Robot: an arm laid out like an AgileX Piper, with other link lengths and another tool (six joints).
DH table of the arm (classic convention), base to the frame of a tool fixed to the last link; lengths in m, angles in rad. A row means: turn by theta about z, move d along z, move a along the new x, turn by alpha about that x. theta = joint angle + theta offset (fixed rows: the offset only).
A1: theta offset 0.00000, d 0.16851, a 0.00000, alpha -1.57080
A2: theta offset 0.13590, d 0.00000, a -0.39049, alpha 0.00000
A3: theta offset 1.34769, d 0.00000, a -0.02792, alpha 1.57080
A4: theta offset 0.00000, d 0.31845, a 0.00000, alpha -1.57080
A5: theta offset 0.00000, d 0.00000, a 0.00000, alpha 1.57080
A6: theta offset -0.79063, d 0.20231, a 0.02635, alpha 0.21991
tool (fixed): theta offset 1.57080, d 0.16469, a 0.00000, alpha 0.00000
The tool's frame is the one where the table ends.
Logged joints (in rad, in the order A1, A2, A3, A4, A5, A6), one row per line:
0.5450 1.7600 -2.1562 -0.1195 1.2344 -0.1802
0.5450 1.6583 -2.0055 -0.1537 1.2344 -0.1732
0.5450 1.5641 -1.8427 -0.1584 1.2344 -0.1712
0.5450 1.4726 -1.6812 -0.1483 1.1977 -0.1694
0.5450 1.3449 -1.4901 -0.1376 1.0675 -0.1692
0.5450 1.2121 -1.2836 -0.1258 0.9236 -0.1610
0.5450 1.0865 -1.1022 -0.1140 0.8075 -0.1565
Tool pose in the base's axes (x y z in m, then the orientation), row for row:
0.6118 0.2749 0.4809 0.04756 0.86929 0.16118 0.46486
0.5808 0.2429 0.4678 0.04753 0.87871 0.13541 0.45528
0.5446 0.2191 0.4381 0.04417 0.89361 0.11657 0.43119
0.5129 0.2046 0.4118 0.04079 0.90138 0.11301 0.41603
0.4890 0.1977 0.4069 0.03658 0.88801 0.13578 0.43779
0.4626 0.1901 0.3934 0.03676 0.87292 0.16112 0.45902
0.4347 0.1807 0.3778 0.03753 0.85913 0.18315 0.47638
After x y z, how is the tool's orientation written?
As a quaternion, x y z w.
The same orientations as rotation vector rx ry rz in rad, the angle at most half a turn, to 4 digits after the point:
0.1168 2.1351 0.3959
0.1172 2.1675 0.3340
0.1101 2.2284 0.2907
0.1024 2.2634 0.2838
0.0909 2.2078 0.3376
0.0905 2.1496 0.3968
0.0917 2.0994 0.4475

